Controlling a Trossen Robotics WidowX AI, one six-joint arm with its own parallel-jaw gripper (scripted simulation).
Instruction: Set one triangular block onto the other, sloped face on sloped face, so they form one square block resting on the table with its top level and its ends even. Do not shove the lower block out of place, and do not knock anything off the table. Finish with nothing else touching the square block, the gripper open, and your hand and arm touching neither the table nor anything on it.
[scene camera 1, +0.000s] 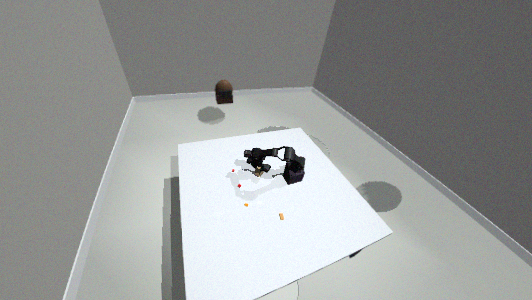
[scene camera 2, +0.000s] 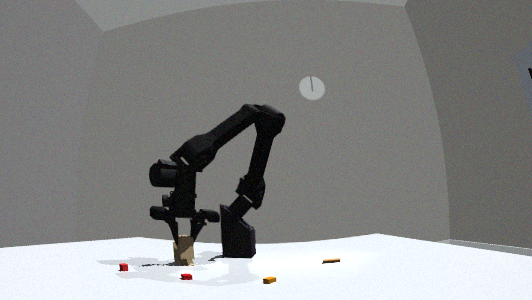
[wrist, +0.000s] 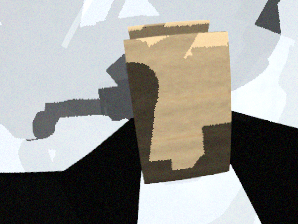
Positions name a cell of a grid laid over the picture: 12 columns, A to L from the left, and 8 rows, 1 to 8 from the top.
Labels:
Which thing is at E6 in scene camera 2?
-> The gripper.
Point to a triangular block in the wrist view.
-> At G2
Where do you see a triangular block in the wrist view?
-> At H4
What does the gripper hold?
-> A triangular block.

